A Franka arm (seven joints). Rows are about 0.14 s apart.
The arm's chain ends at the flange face. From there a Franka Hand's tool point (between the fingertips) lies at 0.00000 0.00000 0.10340 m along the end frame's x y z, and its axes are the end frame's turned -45 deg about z.
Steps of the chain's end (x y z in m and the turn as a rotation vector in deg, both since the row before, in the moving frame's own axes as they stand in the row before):
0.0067, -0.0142, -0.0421, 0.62, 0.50, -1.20
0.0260, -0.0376, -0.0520, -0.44, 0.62, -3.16
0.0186, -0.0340, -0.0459, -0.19, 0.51, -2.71
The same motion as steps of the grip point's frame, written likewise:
0.0162, -0.0055, -0.0421, 0.08, 0.79, -1.20
0.0452, -0.0069, -0.0520, -0.75, 0.13, -3.16
0.0376, -0.0100, -0.0459, -0.49, 0.23, -2.71

